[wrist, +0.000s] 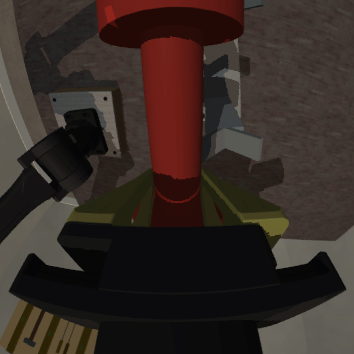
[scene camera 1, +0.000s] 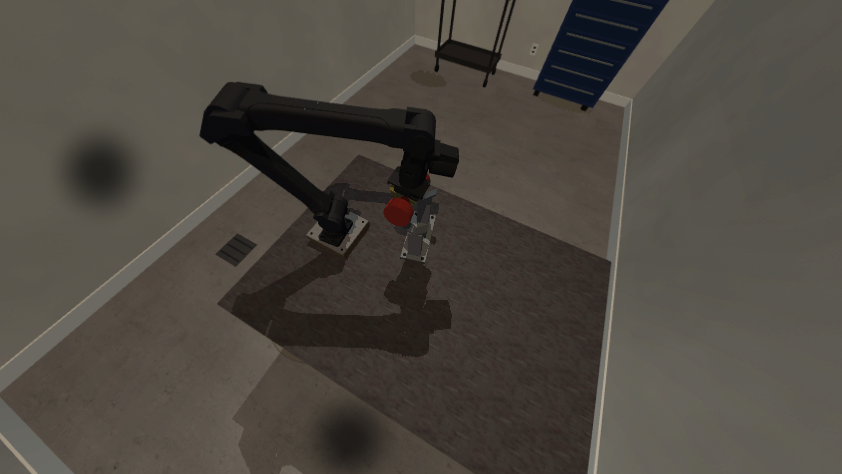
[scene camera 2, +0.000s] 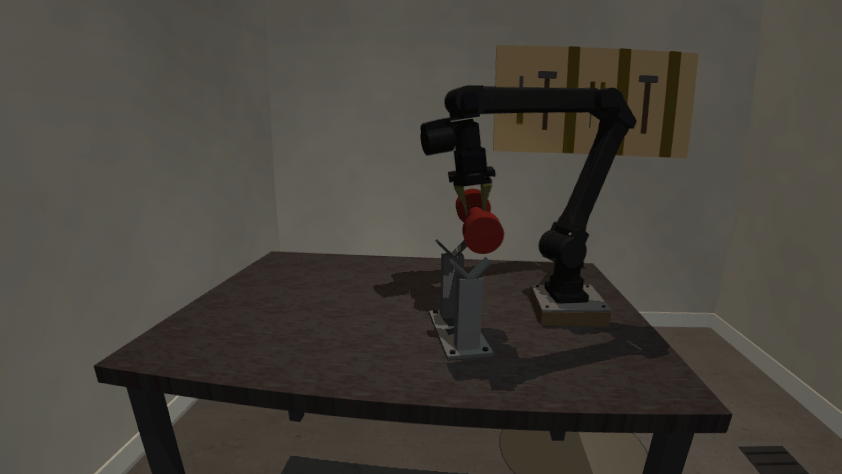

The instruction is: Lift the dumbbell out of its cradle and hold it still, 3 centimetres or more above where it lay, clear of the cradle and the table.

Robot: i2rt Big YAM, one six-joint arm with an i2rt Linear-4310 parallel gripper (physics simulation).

Scene:
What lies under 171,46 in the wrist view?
A red dumbbell.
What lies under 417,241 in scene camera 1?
A grey cradle.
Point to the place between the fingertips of my gripper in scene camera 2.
At 475,213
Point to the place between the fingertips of my gripper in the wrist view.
At 176,174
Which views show the red dumbbell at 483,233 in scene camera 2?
The wrist view, scene camera 1 and scene camera 2: all of them.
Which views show my gripper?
The wrist view, scene camera 1 and scene camera 2: all of them.

